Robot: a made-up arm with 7 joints.
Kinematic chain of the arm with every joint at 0, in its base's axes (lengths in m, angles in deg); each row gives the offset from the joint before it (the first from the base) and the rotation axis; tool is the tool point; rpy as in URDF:
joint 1: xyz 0 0 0 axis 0.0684 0.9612 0.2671
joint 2: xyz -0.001 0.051 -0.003 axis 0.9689 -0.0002 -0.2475
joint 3: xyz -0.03 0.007 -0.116 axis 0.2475 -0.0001 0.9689
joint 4: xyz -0.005 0 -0.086 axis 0.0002 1 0
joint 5: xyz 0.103 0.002 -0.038 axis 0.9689 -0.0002 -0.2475
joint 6: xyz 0.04 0 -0.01 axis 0.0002 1 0
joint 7: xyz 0.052 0 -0.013 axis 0.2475 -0.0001 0.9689
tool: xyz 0 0 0 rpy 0 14.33 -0.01
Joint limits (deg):
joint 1: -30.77..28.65
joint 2: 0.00..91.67
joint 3: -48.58..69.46
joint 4: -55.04..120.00
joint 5: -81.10..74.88
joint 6: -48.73..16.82
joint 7: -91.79..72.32
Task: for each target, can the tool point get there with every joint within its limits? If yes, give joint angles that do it. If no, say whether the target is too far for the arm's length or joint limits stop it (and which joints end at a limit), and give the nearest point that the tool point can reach.
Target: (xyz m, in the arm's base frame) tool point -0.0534 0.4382 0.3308
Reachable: no: too far | nearest point 0.0312 0.3519 0.1956 | short by 0.181 m
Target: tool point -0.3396 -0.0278 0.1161
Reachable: no: joint limits stop it (at a limit: joint 1, joint 2, joint 4, joint 6) | nearest point -0.3303 0.0194 -0.2010 | short by 0.321 m
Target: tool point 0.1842 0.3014 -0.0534
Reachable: yes | joints -10.58 49.10 36.99 2.03 -41.13 -4.41 31.65
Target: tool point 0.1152 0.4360 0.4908
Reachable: no: too far | nearest point 0.0680 0.3264 0.2137 | short by 0.302 m
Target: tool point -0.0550 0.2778 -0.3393
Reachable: yes | joints -1.82 32.78 -9.27 86.13 41.51 1.63 18.25
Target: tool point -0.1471 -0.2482 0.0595
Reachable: no: joint limits stop it (at a limit: joint 1, joint 2, joint 3, joint 4, joint 5, joint 6) | nearest point 0.0090 -0.0534 -0.0806 | short by 0.286 m
